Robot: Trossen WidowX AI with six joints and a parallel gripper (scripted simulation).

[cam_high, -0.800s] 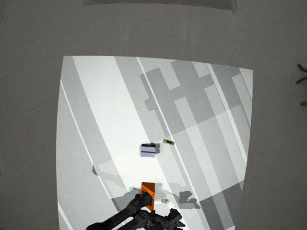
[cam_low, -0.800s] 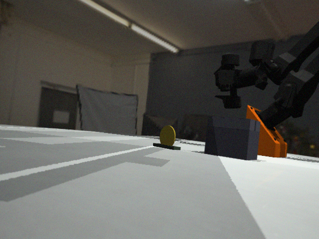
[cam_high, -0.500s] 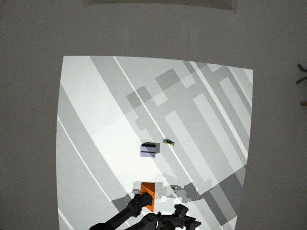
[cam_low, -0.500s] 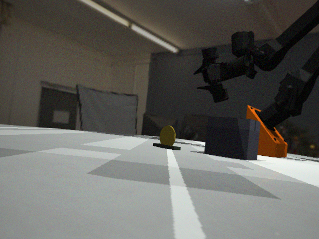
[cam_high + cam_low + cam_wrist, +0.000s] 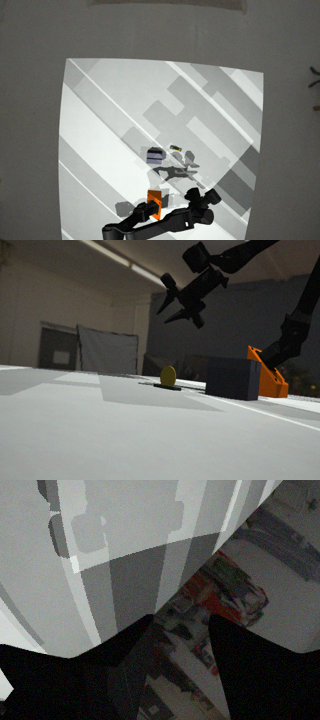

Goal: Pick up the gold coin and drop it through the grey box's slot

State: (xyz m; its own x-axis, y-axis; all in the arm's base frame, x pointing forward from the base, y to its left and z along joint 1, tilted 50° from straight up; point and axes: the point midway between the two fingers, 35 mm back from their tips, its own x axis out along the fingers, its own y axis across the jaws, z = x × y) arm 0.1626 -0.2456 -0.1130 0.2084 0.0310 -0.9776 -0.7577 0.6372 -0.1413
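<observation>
Right now the gold coin is 17 cm ahead of my gripper tip, 19 cm to the left of it and 17 cm below it.
</observation>
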